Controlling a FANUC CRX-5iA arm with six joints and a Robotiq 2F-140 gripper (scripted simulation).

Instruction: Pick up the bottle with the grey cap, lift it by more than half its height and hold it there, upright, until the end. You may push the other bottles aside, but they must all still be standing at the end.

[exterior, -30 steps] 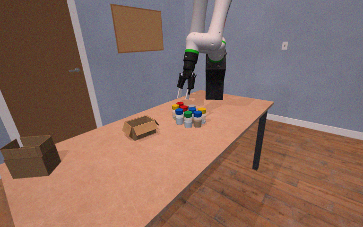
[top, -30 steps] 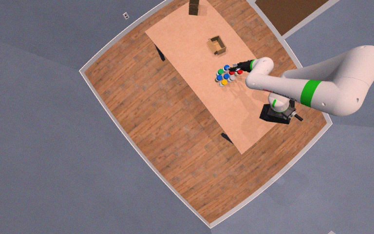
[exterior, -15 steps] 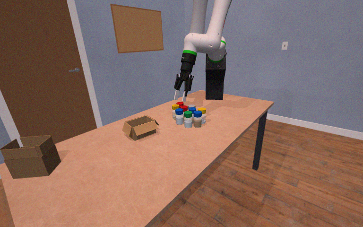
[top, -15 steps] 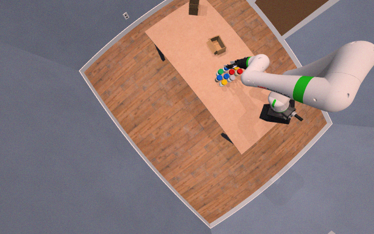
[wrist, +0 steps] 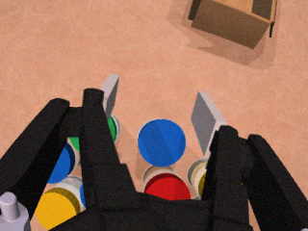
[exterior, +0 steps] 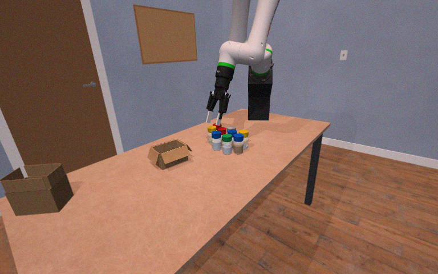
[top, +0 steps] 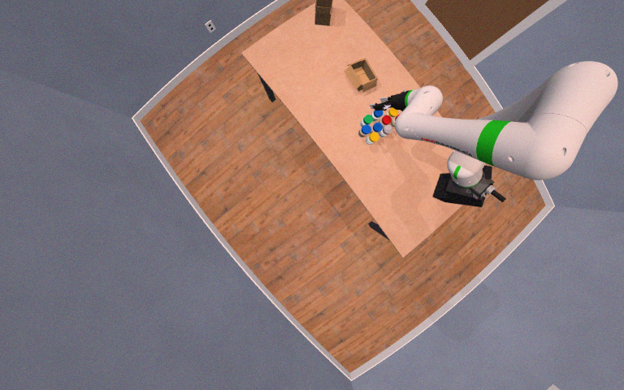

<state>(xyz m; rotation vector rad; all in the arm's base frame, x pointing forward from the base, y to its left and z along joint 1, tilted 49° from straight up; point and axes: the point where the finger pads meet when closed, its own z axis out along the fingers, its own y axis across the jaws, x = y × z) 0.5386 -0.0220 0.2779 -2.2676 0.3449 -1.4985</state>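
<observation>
Now: hand 15 cm above the red-capped bottle, 9 cm past it and 4 cm to the left of it. From my hand the other things lie so: yellow-capped bottle: 15 cm below, 10 cm to the right, 8 cm behind; blue bottle: 15 cm below, 10 cm behind, 4 cm to the left.
</observation>
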